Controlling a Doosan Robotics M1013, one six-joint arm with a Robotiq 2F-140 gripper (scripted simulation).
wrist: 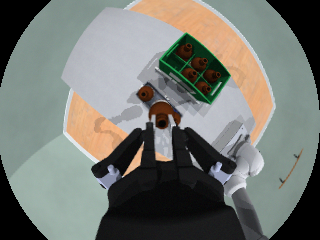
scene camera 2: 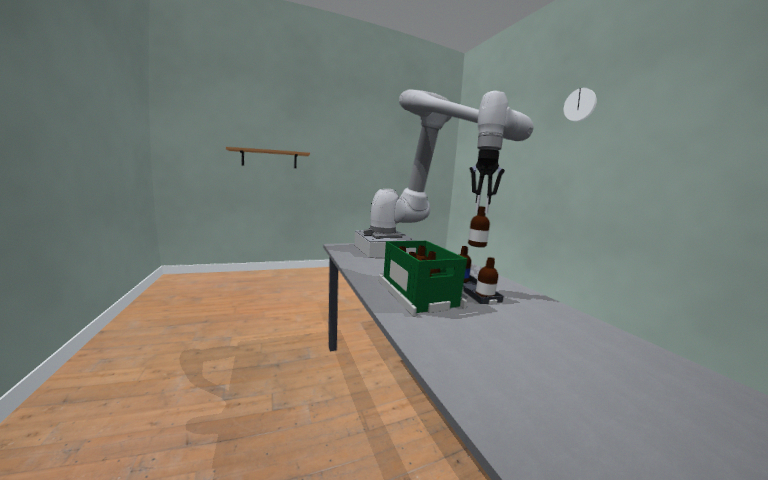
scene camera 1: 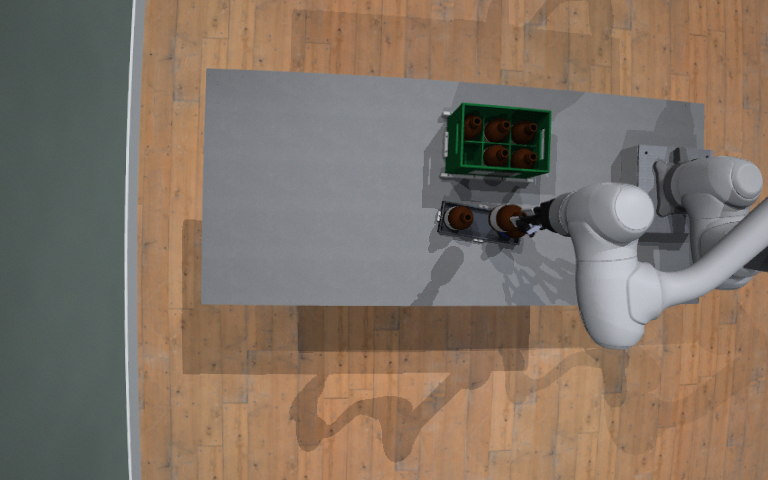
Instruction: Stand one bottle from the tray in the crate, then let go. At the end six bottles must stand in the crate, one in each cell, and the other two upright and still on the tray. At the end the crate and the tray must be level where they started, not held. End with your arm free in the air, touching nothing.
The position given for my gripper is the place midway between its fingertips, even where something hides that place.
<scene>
I see my gripper point(scene camera 2: 481, 212), a green crate point(scene camera 2: 411, 277) and a dark tray point(scene camera 1: 480, 227).
The green crate is seen too in the wrist view point(wrist: 174, 62). My gripper also shows in the wrist view point(wrist: 161, 120) and in scene camera 1 point(scene camera 1: 518, 217).
</scene>
